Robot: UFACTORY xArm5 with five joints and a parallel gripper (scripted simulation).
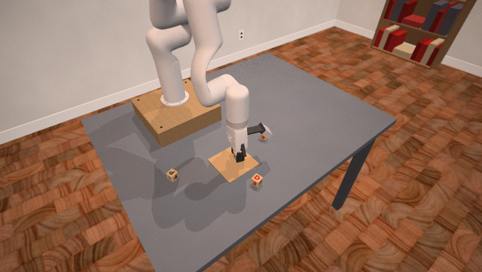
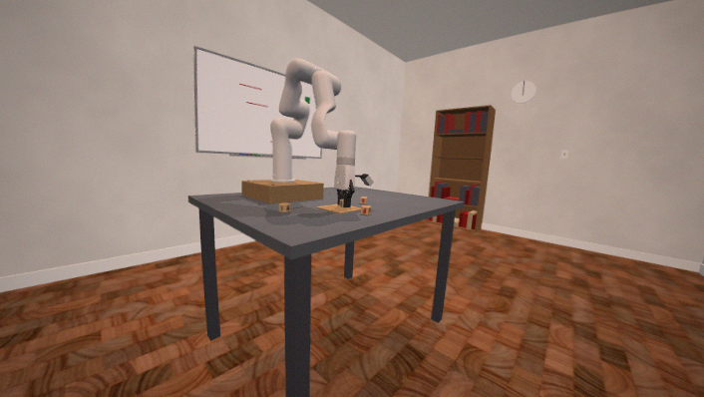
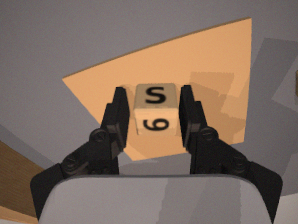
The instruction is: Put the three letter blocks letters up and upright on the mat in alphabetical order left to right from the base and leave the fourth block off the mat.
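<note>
The tan mat is 3 cm to the right of my hand, 2 cm below it and 1 cm ahead of it. The rest, counted from my hand: wooden block (14 cm ahead, 1 cm to the right, 1 cm below).
</note>
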